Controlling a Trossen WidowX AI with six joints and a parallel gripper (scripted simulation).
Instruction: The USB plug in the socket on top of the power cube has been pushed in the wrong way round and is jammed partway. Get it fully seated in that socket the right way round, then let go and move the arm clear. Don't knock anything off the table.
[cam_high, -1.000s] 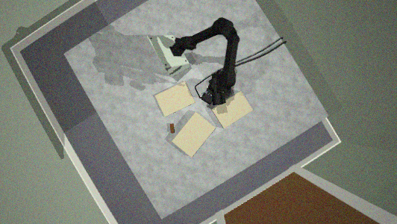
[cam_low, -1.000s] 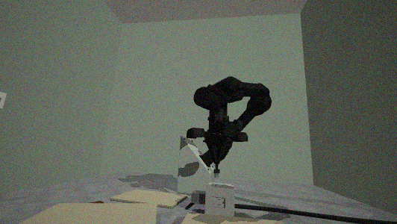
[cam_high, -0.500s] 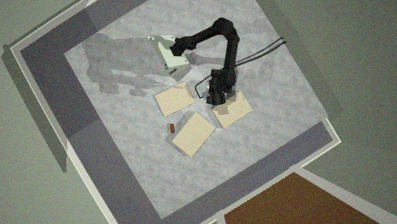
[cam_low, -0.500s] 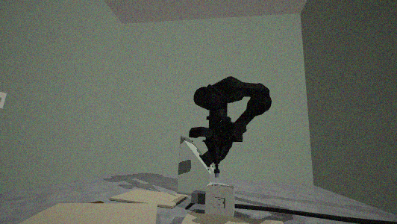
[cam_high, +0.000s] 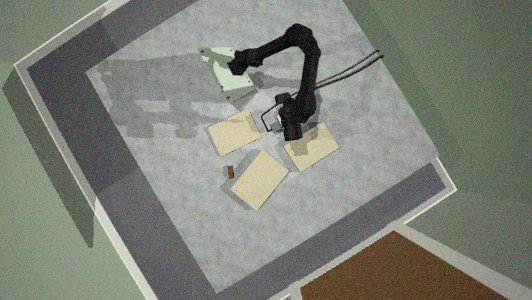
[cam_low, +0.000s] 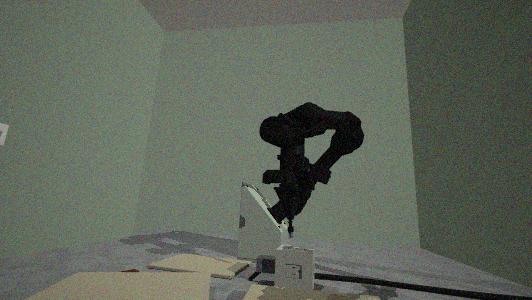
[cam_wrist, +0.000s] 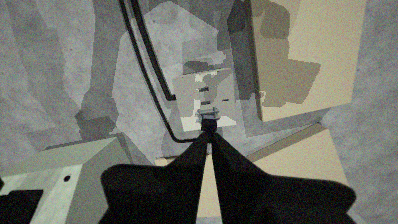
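Right now the dark USB plug is 20 mm below my gripper tip. Round my gripper tip: brown object 340 mm to the right, 130 mm below, 100 mm ahead.
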